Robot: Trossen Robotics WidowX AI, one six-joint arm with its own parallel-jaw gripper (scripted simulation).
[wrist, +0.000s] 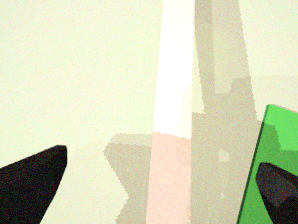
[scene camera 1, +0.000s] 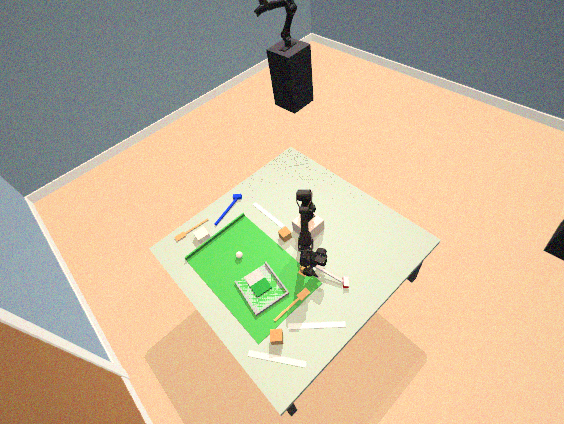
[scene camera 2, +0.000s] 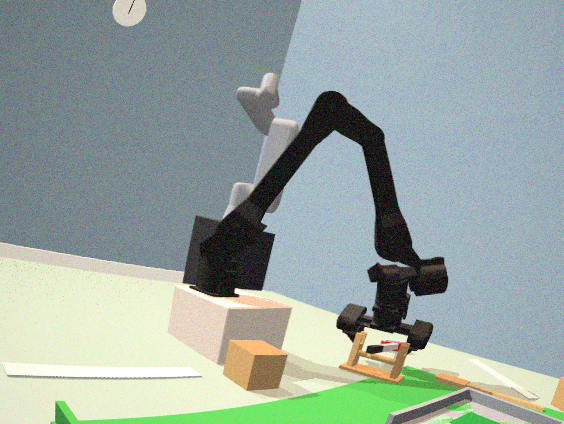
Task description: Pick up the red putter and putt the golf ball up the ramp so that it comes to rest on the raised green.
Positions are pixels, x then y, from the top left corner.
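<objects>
I see a ramp [scene camera 1: 259, 284], and it is 1.97 m from the lens. There is a green mat [scene camera 1: 216, 263] as well, which is 2.12 m from the lens.
</objects>
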